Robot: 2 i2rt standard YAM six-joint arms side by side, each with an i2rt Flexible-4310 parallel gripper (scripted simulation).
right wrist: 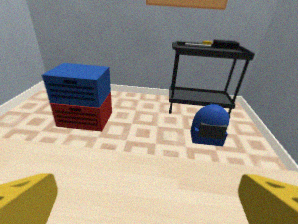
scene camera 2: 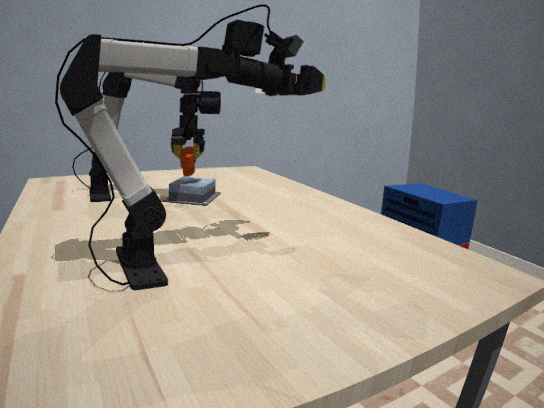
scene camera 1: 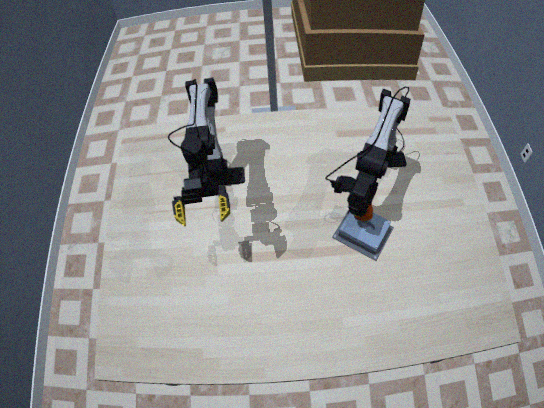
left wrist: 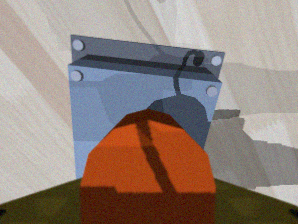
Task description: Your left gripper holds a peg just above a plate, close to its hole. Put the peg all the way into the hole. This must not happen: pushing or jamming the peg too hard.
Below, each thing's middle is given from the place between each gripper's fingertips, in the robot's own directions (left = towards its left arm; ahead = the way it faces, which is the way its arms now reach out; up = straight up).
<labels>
I see the blue-grey plate (scene camera 1: 362,235) 100 mm below my left hand, 30 mm to the left of it and 30 mm ahead of it. The rest, counted from my left hand: orange peg (left wrist: 147,161) (20 mm below, 10 mm to the left).
I see the orange peg 10 cm behind my right hand (scene camera 2: 310,86), 48 cm to the left of it and 24 cm below it. Also, from my right hand: blue-grey plate (8 cm behind, 50 cm to the left, 33 cm below).
</labels>
